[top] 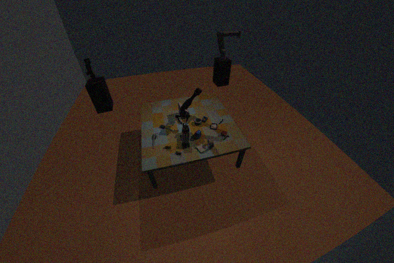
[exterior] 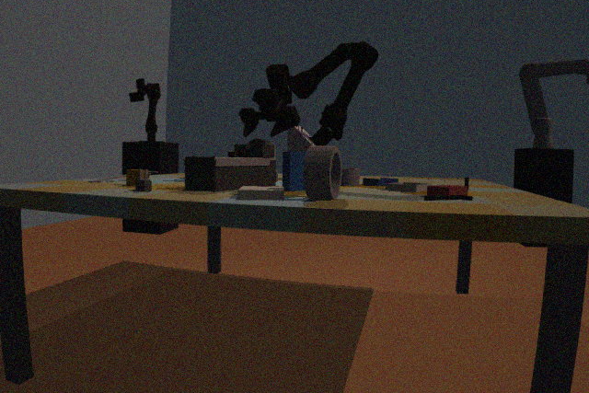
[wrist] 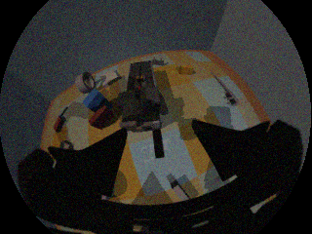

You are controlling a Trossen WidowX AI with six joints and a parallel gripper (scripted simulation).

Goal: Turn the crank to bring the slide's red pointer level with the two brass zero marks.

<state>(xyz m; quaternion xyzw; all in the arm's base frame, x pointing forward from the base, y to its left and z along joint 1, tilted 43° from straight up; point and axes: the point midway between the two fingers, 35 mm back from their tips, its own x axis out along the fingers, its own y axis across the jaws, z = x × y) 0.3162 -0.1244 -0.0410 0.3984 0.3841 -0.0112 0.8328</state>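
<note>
The dark crank handle lies 50 mm below my gripper tip, 20 mm behind it and 10 mm to the left of it. From my gripper tip the other things lie so: blue block 180 mm ahead, 150 mm to the left, 90 mm below; then red pointer 130 mm ahead, 50 mm below; then yellow block 260 mm to the right, 220 mm ahead, 120 mm below.
</note>
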